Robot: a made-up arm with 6 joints.
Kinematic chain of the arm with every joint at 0, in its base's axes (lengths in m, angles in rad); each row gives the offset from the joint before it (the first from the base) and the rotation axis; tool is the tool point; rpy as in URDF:
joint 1: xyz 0 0 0.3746 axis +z
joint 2: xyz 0 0 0 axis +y
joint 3: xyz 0.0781 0 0.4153 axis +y
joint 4: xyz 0.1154 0 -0.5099 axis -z
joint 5: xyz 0 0 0 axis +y
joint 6: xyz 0.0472 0 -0.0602 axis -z
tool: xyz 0 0 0 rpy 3.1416 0 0
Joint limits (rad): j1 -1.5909..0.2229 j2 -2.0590..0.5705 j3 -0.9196..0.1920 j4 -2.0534..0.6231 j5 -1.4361..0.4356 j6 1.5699..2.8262
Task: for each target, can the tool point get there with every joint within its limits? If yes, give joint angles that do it. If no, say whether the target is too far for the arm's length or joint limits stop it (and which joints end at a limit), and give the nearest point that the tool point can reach.
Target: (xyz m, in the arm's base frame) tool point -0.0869 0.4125 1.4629
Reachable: no: too far | nearest point -0.0495 0.2348 0.9942 | short by 0.503 m
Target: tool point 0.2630 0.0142 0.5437
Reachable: yes | joints -0.0269 -1.0039 -0.0620 -0.3632 -0.2327 2.5445
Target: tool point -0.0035 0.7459 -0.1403
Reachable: no: joint limits stop it (at a limit: joint 1, joint 2) | nearest point 0.1840 0.1139 0.1359 | short by 0.715 m
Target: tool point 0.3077 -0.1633 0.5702
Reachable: yes | joints -0.5447 -0.7521 -0.3176 -0.7964 0.2948 1.7779
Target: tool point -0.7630 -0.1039 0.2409
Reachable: no: joint limits stop it (at a limit: joint 2, joint 3, joint 5) | nearest point -0.5013 -0.0683 0.7432 | short by 0.567 m
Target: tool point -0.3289 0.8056 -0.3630
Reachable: no: too far | nearest point 0.0575 0.0770 0.1581 | short by 0.976 m
